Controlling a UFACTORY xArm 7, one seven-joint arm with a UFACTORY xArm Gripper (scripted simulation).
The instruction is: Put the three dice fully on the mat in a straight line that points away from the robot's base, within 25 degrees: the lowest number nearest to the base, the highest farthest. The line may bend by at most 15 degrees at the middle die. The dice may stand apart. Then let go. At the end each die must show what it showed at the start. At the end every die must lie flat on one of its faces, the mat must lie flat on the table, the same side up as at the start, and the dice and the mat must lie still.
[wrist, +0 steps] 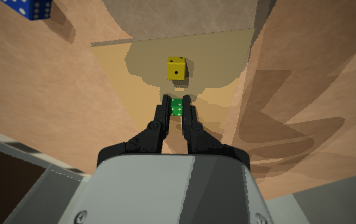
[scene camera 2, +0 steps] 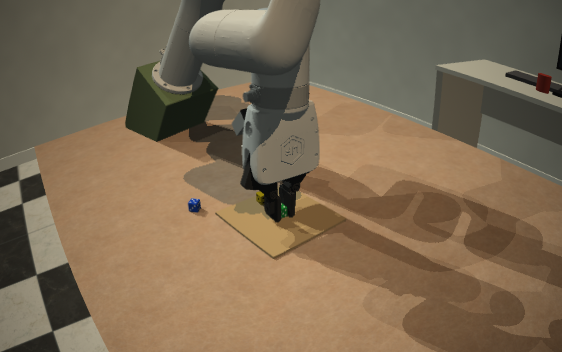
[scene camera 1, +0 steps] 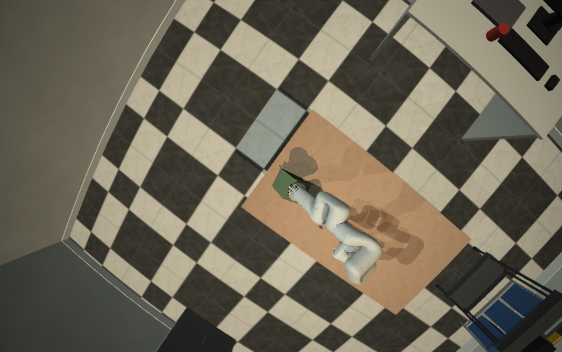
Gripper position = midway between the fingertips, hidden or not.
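Observation:
A tan mat (scene camera 2: pixel 248 217) is visible, and the wrist view has the mat too (wrist: pixel 137 70). With it in the scene is the gripper (scene camera 2: pixel 280 214), which the wrist view likewise shows (wrist: pixel 176 103).

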